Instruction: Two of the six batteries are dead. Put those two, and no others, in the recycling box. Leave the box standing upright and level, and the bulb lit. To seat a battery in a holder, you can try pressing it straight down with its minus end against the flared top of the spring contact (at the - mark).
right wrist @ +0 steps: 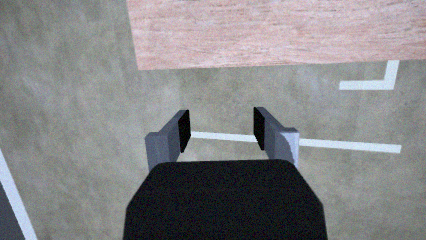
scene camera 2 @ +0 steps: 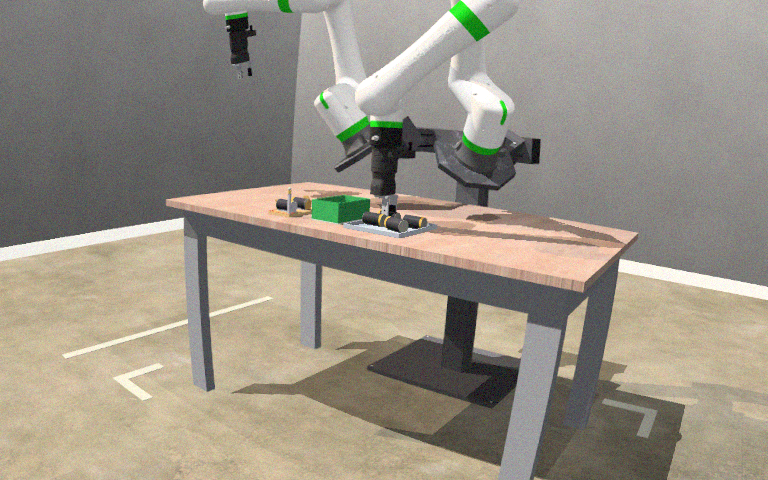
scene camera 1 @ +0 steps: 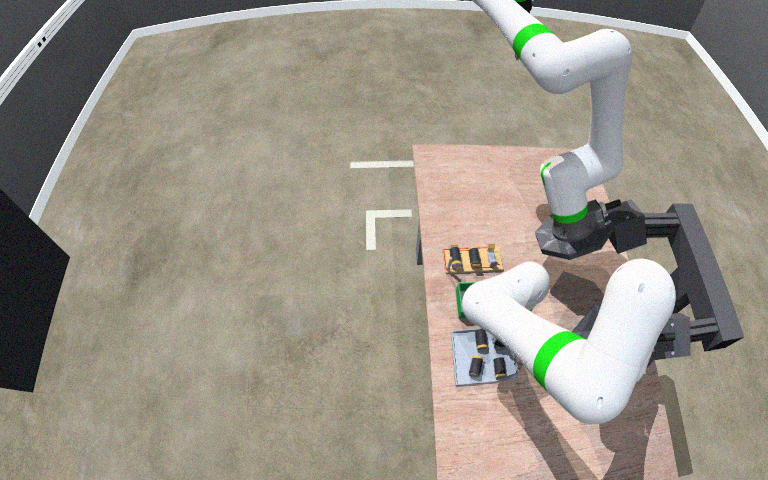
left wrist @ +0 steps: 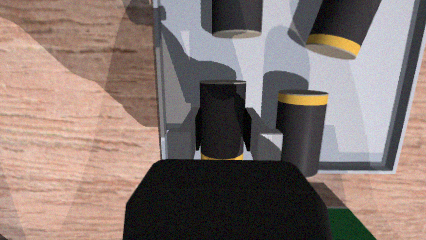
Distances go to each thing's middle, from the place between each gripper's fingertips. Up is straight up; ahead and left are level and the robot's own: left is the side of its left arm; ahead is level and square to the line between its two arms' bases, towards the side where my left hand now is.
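Scene:
Counting from my left hand, I can see the grey tray [scene camera 1: 464, 347] 30 mm below it, 40 mm to the left of it and 50 mm ahead of it. The green recycling box [scene camera 2: 336, 213] is 20 mm below my left hand, 30 mm ahead of it and 140 mm to the right of it.
From my right hand, the grey tray is 48 cm below, 86 cm to the left and 30 cm ahead. The green recycling box is 47 cm below my right hand, 68 cm to the left of it and 28 cm ahead of it.

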